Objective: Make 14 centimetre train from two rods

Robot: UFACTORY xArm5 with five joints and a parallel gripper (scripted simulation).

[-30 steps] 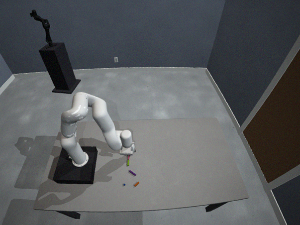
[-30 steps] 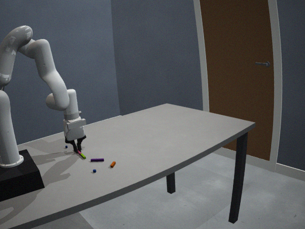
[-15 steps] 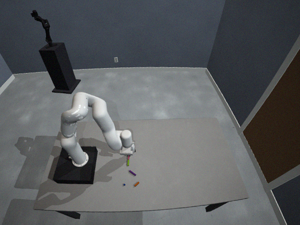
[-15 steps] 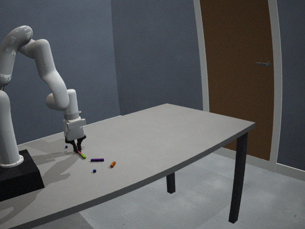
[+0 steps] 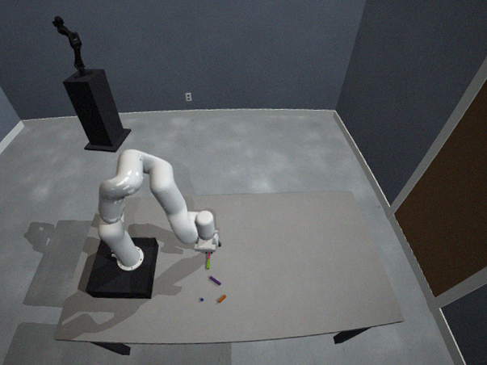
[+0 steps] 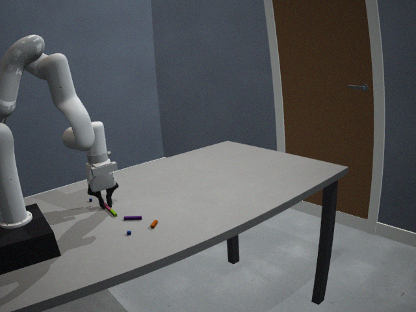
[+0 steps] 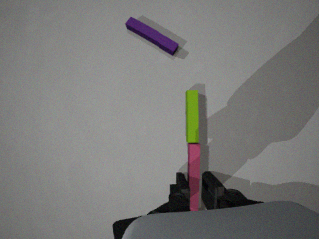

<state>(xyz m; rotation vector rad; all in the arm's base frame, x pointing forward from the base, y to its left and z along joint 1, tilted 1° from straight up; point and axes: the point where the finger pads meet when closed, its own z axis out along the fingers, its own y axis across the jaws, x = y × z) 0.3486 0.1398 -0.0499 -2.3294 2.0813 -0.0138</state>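
Now: the pink rod 20 mm below my hand. Also, from my hand: lime rod: 10 mm ahead, 70 mm to the right, 20 mm below; then orange rod: 100 mm ahead, 230 mm to the right, 20 mm below; then purple rod: 60 mm ahead, 150 mm to the right, 20 mm below.
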